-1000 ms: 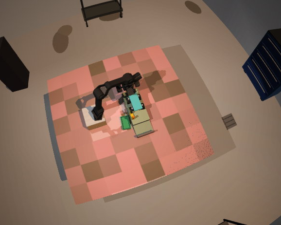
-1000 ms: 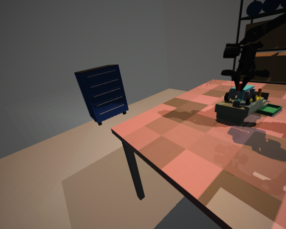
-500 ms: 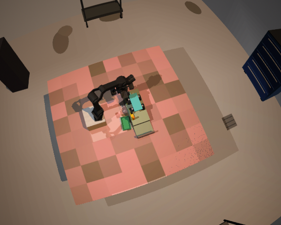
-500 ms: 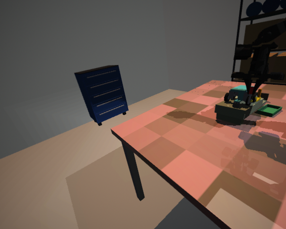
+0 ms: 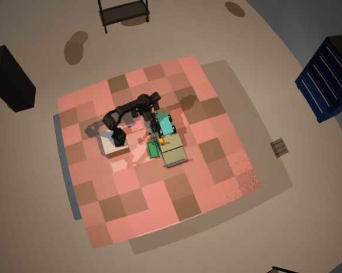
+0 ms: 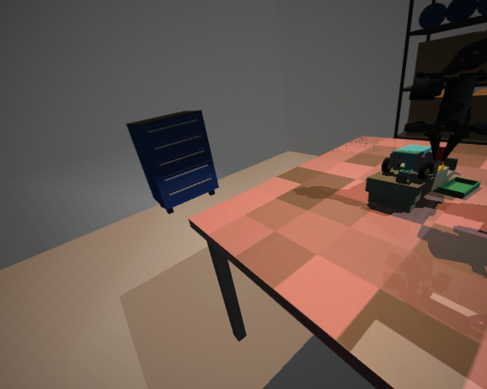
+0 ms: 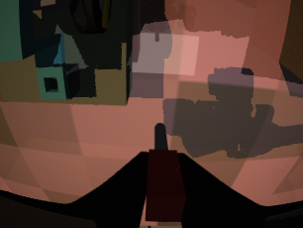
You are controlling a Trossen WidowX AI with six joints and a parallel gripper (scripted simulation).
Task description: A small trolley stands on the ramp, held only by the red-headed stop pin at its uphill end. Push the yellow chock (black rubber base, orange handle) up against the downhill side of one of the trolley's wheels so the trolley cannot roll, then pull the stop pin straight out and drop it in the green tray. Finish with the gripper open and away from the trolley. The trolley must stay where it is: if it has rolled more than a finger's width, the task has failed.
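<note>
My gripper tip is 22 cm to the left of the green tray, 18 cm above it and 1 cm short of it. Also, from my gripper tip: red-headed stop pin (right at my gripper tip); teal trolley (12 cm ahead, 10 cm to the right, 6 cm below); olive ramp (12 cm below, 12 cm ahead, 11 cm to the right).
</note>
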